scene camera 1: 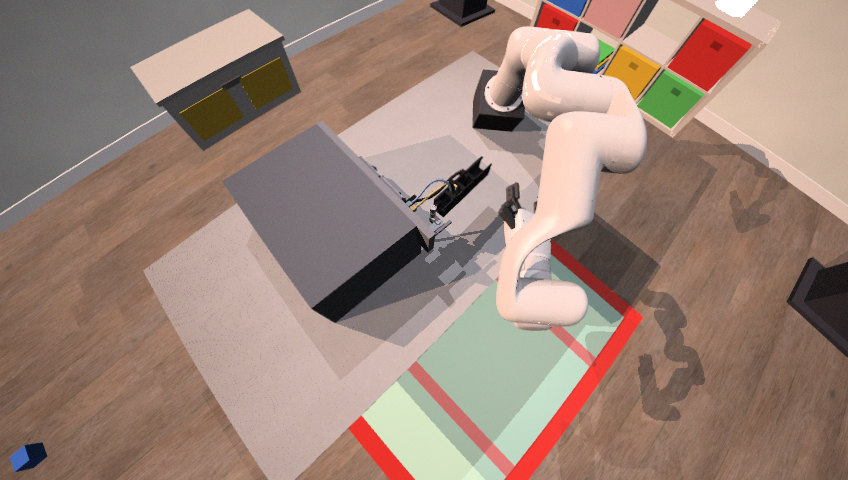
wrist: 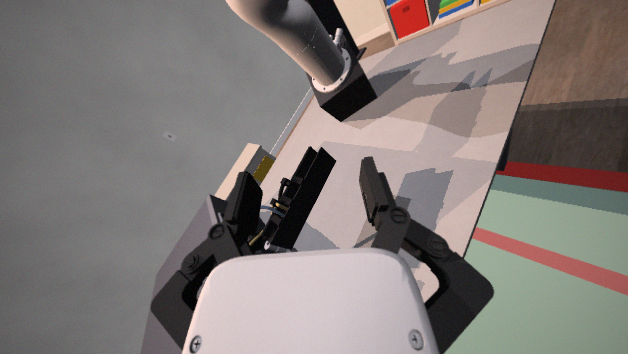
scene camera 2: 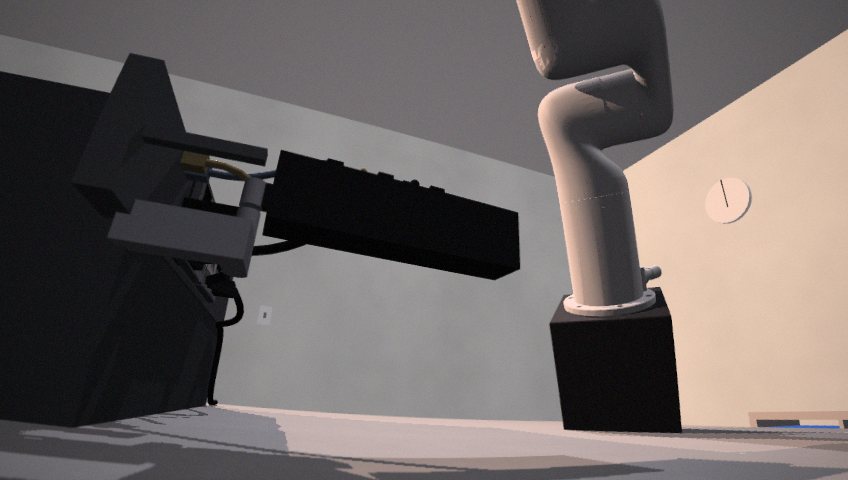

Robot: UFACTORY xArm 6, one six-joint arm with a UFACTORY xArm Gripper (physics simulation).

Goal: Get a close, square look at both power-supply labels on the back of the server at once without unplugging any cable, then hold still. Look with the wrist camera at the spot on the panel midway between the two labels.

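Places are measured from the arm's base along level axes (x back, y right, z up), in centimetres.
Where they show: gripper, between the fingertips: (scene camera 1: pixel 526 192) (wrist: pixel 306 175); arm's base, origin of its link: (scene camera 1: pixel 503 93) (wrist: pixel 331 71) (scene camera 2: pixel 609 303).
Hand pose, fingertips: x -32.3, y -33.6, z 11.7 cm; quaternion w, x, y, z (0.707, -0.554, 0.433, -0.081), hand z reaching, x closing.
Note:
Things, the pixels of their top centre, and the offset from my fingertips. "pt": a spot on its surface instead. Level surfaces: height alone.
- big grey box, centre of its top: (scene camera 2: pixel 104 206) (scene camera 1: pixel 327 191) (wrist: pixel 189 263) dx -33.1, dy +34.0, dz -8.5 cm
- pale mat, height of its surface: dz -29.0 cm
- black power cable, a spot on its surface: (scene camera 2: pixel 239 306) pt dx -16.7, dy +37.6, dz -16.9 cm
The server, a big grey box (scene camera 1: pixel 324 208) (scene camera 2: pixel 47 285) (wrist: pixel 175 265), stands on the pale mat (scene camera 1: pixel 208 321). Its back panel faces the robot base side and is seen very obliquely. Both power-supply labels cannot be made out in any view. A black cable arm (scene camera 1: pixel 467 187) (scene camera 2: pixel 392 220) (wrist: pixel 307 202) sticks out behind the panel, with blue and yellow cables (scene camera 1: pixel 429 189) at it. A black power cable (scene camera 2: pixel 239 306) hangs lower. My gripper (scene camera 1: pixel 523 201) (wrist: pixel 306 175) is open and empty, beyond the cable arm from the server. The wrist view looks across the cable arm towards the robot base and wall.
Grey metal brackets (scene camera 1: pixel 437 230) (scene camera 2: pixel 184 231) project from the server's near rear corner. The arm's black base block (scene camera 1: pixel 496 115) (scene camera 2: pixel 615 368) (wrist: pixel 350 95) stands on the mat. A low cabinet (scene camera 1: pixel 208 50) (wrist: pixel 235 172) stands by the wall. A green zone (scene camera 1: pixel 476 350) has red borders.

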